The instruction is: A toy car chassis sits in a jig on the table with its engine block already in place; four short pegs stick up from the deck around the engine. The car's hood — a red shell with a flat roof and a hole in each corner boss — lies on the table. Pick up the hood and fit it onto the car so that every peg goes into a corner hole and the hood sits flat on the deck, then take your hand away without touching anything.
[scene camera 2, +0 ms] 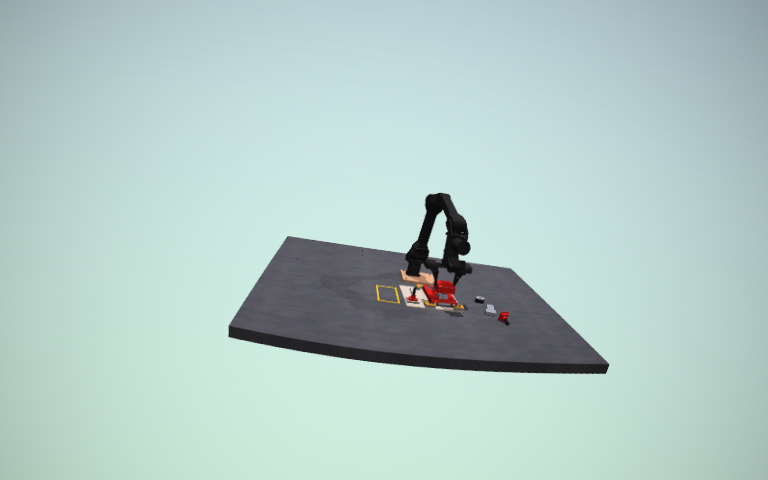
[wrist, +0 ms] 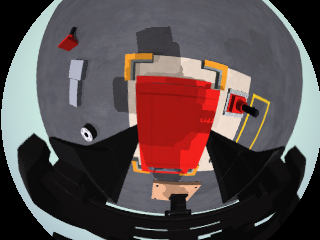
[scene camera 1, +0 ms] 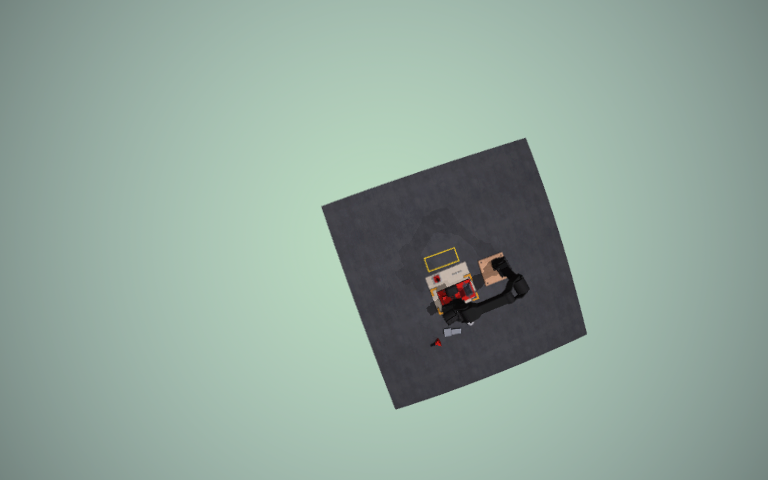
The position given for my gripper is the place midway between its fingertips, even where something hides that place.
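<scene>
There's a jig (scene camera 1: 456, 274) here, and the jig is in the wrist view too (wrist: 223, 79). There's also a red hood (wrist: 174, 120), and that hood is held by my gripper (scene camera 2: 444, 287), which you'd find in the wrist view as well (wrist: 173, 130).
</scene>
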